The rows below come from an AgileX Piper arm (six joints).
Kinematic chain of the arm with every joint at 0, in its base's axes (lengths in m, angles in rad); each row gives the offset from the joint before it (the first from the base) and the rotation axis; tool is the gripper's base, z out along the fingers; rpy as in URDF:
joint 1: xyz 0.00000 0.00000 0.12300 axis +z
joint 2: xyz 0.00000 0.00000 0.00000 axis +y
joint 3: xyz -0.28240 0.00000 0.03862 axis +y
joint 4: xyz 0.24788 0.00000 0.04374 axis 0.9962 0 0.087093
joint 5: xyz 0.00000 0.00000 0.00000 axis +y
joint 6: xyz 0.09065 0.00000 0.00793 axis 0.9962 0 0.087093
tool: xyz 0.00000 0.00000 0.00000 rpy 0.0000 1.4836 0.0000
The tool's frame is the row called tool.
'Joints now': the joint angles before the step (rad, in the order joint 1, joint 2, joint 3, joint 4, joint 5, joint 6). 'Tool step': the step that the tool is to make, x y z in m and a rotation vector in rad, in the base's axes. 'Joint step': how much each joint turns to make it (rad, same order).
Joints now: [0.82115 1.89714 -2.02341 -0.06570 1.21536 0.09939]
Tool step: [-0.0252 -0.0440 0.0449 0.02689 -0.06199 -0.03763]
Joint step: [-0.02417 -0.16983 0.06947 -0.02997 0.03849 0.00324]
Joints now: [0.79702 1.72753 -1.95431 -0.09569 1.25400 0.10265]
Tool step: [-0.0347 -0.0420 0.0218 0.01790 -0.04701 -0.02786]
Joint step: [-0.00577 -0.19183 0.15524 -0.03201 -0.00752 0.01577]
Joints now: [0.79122 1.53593 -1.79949 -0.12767 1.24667 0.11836]
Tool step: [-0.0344 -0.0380 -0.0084 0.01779 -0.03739 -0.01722]
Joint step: [-0.00136 -0.20533 0.25190 -0.02702 -0.08319 0.02401]
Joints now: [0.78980 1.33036 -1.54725 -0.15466 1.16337 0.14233]
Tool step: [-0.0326 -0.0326 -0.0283 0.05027 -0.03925 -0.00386]
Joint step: [-0.00038 -0.20657 0.29097 -0.00855 -0.14504 0.03225]
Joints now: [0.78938 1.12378 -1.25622 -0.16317 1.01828 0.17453]
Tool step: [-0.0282 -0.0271 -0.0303 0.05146 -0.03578 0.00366]
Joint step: [0.00018 -0.17952 0.23842 -0.00157 -0.11924 0.02239]
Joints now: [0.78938 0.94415 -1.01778 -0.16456 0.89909 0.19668]
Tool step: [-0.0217 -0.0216 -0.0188 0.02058 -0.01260 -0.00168]
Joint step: [-0.00031 -0.13271 0.13412 0.00014 -0.02419 0.00811]
